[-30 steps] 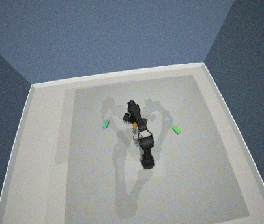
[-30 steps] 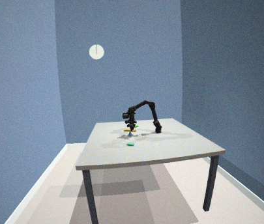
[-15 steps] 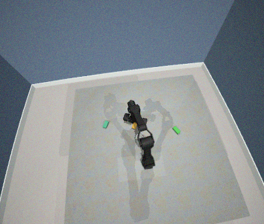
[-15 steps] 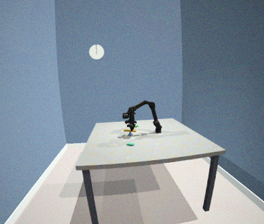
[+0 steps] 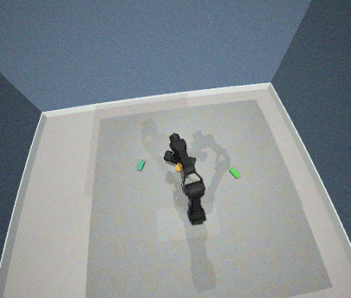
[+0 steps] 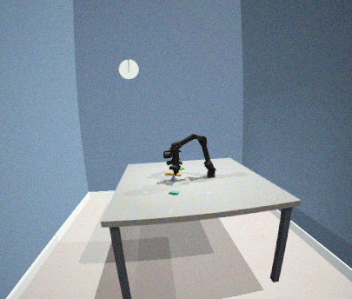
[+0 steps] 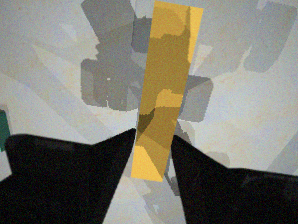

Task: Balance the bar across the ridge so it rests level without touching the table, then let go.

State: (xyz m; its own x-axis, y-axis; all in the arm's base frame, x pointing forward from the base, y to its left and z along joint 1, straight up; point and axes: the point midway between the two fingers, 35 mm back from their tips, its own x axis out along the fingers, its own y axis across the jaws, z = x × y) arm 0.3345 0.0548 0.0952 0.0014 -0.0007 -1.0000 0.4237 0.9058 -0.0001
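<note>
The yellow bar lies 30 mm ahead of my gripper tip and 10 mm to the right of it. Round my gripper tip: blue-grey ridge: 30 mm ahead, 10 mm to the right, 30 mm below; teal block: 50 mm ahead, 270 mm to the left, 50 mm below.
</note>
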